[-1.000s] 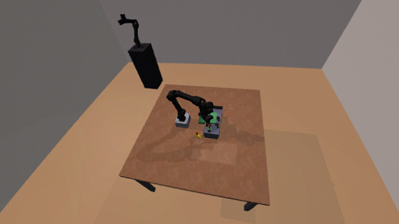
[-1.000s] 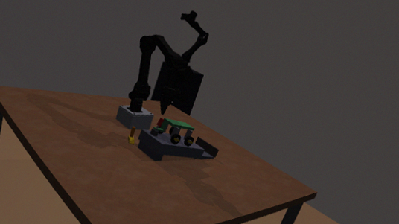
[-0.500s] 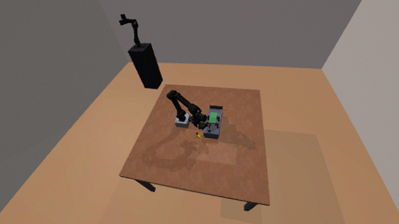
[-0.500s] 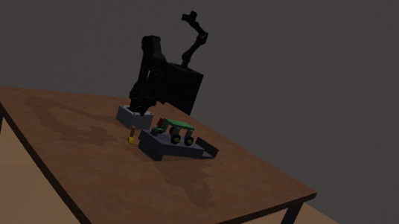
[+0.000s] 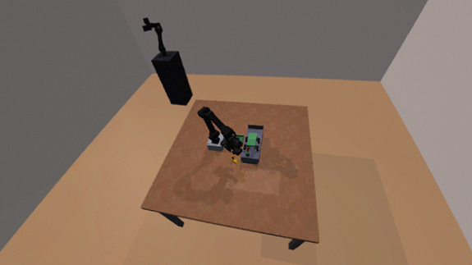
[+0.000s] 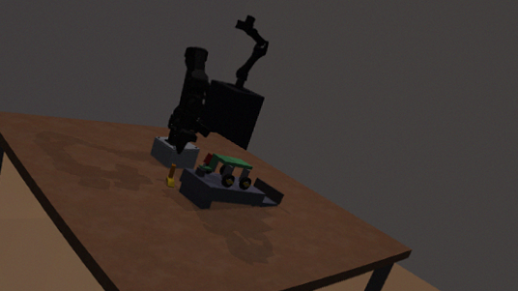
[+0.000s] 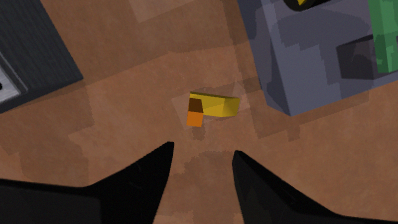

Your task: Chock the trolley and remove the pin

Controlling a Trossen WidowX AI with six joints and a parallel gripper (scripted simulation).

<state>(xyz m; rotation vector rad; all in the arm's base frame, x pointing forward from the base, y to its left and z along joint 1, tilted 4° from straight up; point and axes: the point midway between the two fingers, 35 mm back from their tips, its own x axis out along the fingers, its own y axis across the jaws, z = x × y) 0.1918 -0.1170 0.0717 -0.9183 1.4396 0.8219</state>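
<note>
Right now my gripper tip is 100 mm above the yellow-orange chock, 10 mm to the left of it and 10 mm short of it. From my gripper tip the other things lie so: stop pin (120 mm ahead, 30 mm to the left, 10 mm above); grey ramp (140 mm to the left, 140 mm ahead, 70 mm below); trolley (140 mm ahead, 130 mm to the left, 10 mm below).
</note>
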